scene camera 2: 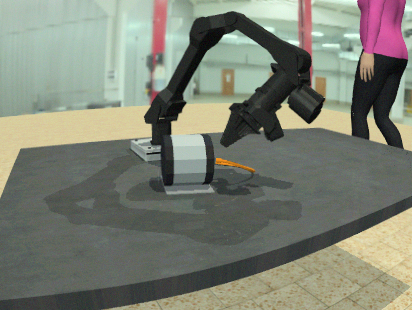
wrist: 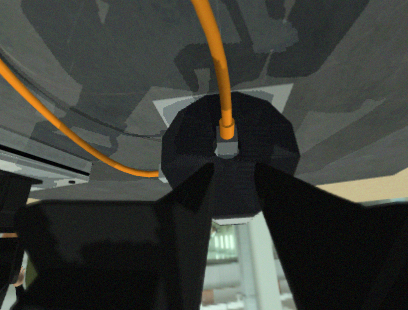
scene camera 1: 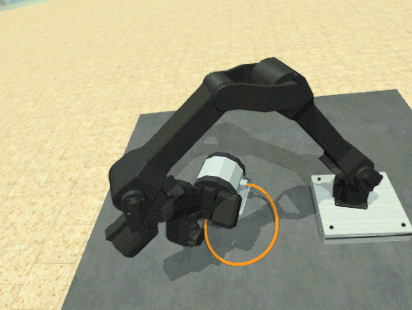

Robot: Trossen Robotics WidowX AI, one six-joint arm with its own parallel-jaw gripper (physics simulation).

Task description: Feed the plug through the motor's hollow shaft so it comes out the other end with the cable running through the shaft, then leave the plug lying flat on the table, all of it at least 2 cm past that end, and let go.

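Places are measured from the arm's base along level axes (x back, y right, z up), in millimetres.
Pixels of known places: gripper, fingertip midpoint: (scene camera 2: 222, 145) (wrist: 234, 170) (scene camera 1: 206, 197); arm's base, origin of the base link: (wrist: 0, 176) (scene camera 1: 350, 196).
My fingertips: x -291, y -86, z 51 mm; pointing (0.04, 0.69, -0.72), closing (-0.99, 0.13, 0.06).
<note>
For each thing: its top centre in the pictures, then the offset to it from my fingertips. "*": a spot on its surface instead. Level surfaces: height alone.
- motor, middle of its top: (wrist: 229, 221) (scene camera 2: 185, 135) (scene camera 1: 217, 166) dx +7, dy +76, dz +21 mm
- grey plug, middle of its top: (wrist: 228, 156) dx +3, dy +30, dz -21 mm
- motor's side, surface spot: (scene camera 1: 244, 184) * dx +66, dy +67, dz -22 mm
- dark grey table, its level: dz -81 mm
The motor (scene camera 1: 221, 172) (scene camera 2: 186, 158) lies on its side on a small plate, a white drum with black end caps. In the wrist view its black end face (wrist: 190, 138) fills the middle. The grey plug (wrist: 227, 146) sits at the mouth of the hollow shaft in that face, and the orange cable (wrist: 216, 52) (scene camera 1: 277, 221) (scene camera 2: 235, 165) runs from it in a loop on the table to a connector on the motor's side (scene camera 1: 244, 184). My gripper (wrist: 234, 170) (scene camera 2: 223, 143) (scene camera 1: 209, 200) is open a little and empty, its fingertips just short of the plug. In scene camera 1 the gripper hides the plug.
The arm's base stands on a light metal mounting plate (scene camera 1: 328, 209) (scene camera 2: 141, 149) behind the motor. Everything rests on the dark grey table (scene camera 1: 297, 277) (scene camera 2: 112, 246), whose curved front edge shows in scene camera 2.
</note>
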